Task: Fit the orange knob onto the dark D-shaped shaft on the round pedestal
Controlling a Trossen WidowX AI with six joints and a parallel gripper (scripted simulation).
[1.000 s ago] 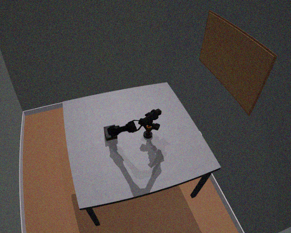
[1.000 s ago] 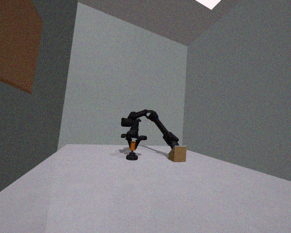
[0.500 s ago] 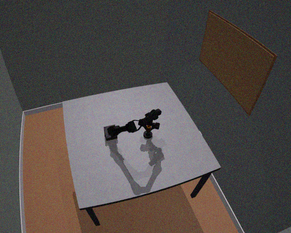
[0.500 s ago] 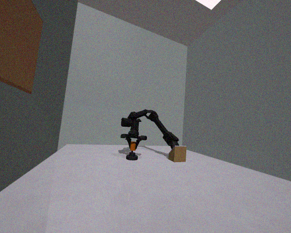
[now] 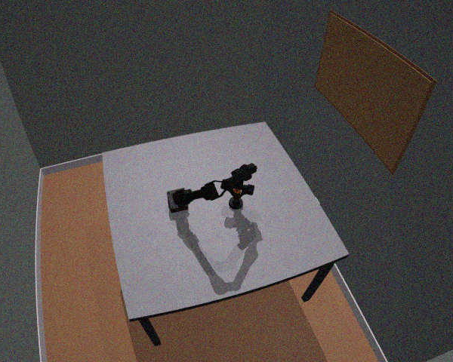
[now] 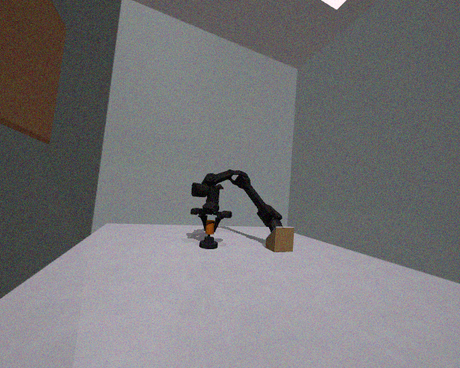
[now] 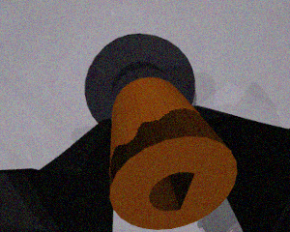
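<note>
Now: gripper tip 20 mm below the orange knob. From my gripper tip the other things lie so: pedestal (40 mm below).
</note>
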